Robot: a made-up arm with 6 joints. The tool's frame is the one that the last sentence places. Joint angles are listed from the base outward.
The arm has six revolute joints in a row. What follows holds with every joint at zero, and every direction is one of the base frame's.
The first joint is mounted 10 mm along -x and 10 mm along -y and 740 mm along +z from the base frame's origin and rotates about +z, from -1.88 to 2.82 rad.
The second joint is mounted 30 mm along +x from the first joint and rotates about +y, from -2.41 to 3.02 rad.
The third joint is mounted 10 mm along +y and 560 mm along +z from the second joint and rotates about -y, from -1.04 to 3.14 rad.
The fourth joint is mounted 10 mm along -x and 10 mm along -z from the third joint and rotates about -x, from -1.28 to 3.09 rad.
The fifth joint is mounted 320 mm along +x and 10 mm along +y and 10 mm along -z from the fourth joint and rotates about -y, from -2.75 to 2.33 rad.
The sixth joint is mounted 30 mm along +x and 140 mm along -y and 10 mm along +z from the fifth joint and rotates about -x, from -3.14 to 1.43 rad.
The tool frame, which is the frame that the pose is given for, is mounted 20 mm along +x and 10 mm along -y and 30 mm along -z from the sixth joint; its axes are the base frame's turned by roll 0.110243, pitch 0.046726 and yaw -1.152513 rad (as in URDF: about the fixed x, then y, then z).
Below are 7 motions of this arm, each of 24 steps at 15 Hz.
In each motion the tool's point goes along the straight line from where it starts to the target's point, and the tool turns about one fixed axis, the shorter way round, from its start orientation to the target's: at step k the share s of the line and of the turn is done. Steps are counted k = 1, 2, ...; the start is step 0. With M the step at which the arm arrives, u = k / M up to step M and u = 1 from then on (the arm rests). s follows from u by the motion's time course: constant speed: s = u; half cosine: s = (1 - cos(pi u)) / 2; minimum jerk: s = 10 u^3 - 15 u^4 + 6 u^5.
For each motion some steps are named. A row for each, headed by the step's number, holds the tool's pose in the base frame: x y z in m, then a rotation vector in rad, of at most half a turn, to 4 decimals.
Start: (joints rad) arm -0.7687 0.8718 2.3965 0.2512 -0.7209 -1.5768
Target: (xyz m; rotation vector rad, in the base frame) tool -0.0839 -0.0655 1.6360 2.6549 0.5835 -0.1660
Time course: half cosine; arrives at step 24
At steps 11, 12, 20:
11: 0.1233 -0.2707 1.5288 2.1882 -0.1186 -0.7031
12: 0.0994 -0.2470 1.5412 2.2535 -0.0433 -0.6496
20: -0.0593 -0.0898 1.6233 2.6126 0.4947 -0.2385

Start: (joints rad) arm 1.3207 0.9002 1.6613 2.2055 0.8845 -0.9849
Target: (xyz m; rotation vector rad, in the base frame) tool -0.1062 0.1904 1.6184 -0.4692 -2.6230 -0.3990
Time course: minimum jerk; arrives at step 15
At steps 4, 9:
4: 0.0482 0.6109 1.4096 0.0965 -1.6403 0.5692
9: -0.0504 0.3424 1.5429 -0.2459 -2.3113 0.0003

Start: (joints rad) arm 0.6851 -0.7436 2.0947 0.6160 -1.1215 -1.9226
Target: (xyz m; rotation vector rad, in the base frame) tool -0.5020 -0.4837 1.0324 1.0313 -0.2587 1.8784
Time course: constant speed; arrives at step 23
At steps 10, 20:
10: -0.4846 -0.5015 1.1546 1.8047 0.0285 1.4641
20: -0.4980 -0.4878 1.0606 1.2190 -0.1954 1.8023

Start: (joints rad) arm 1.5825 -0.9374 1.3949 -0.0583 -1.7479 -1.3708
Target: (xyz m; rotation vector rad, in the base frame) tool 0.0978 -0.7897 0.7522 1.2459 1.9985 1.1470
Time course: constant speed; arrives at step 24
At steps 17, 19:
17: 0.0943 -0.7287 0.9226 1.1135 1.7970 1.0334
19: 0.0953 -0.7461 0.8739 1.1512 1.8546 1.0659

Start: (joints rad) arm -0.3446 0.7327 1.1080 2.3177 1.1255 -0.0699
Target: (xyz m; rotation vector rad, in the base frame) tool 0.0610 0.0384 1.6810 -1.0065 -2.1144 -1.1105
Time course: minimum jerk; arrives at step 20
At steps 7, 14, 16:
7: 0.5449 -0.0919 1.4300 -1.4683 -1.5547 -0.1598
14: 0.1642 0.0106 1.6275 -1.1337 -2.0172 -0.9030
16: 0.0976 0.0285 1.6620 -1.0536 -2.0815 -1.0366

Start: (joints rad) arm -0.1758 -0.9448 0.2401 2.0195 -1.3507 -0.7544
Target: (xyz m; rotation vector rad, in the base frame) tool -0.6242 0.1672 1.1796 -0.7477 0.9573 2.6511
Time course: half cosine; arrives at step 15
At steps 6, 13, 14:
6: -0.4946 0.1023 1.3203 -0.4854 0.9430 2.8574
13: -0.6156 0.1629 1.1889 -0.7313 0.9568 2.6654
14: -0.6220 0.1661 1.1819 -0.7436 0.9572 2.6547

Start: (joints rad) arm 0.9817 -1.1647 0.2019 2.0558 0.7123 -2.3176
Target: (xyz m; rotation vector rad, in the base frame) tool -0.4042 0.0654 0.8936 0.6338 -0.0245 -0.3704
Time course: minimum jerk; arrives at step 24
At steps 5, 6, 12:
5: -0.3552 -0.3276 1.2732 0.7885 -0.4906 0.4594
6: -0.3572 -0.3112 1.2574 0.7842 -0.4716 0.4242
12: -0.3780 -0.1447 1.0965 0.7293 -0.2759 0.0692

